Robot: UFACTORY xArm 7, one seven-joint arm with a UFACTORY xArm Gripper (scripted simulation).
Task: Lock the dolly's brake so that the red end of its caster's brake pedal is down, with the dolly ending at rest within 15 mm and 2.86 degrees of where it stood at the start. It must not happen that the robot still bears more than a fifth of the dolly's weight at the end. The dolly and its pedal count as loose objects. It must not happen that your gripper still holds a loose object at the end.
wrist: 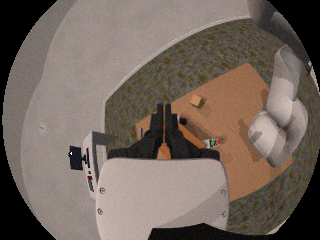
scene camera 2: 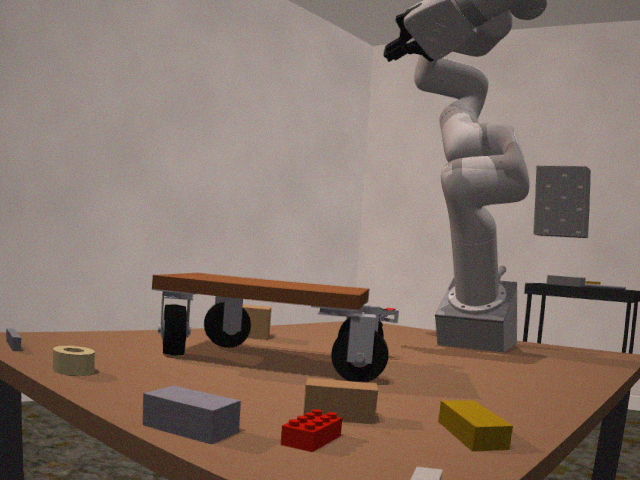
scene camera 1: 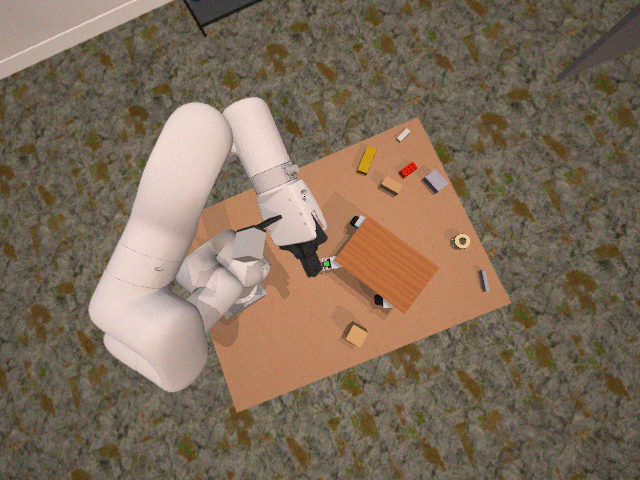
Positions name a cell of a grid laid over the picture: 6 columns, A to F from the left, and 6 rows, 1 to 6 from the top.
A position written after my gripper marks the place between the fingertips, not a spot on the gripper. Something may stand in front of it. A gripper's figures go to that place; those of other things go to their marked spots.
My gripper (scene camera 2: D1) is 1.13 m from the lens. A yellow block (scene camera 2: E6): 0.58 m from the lens.
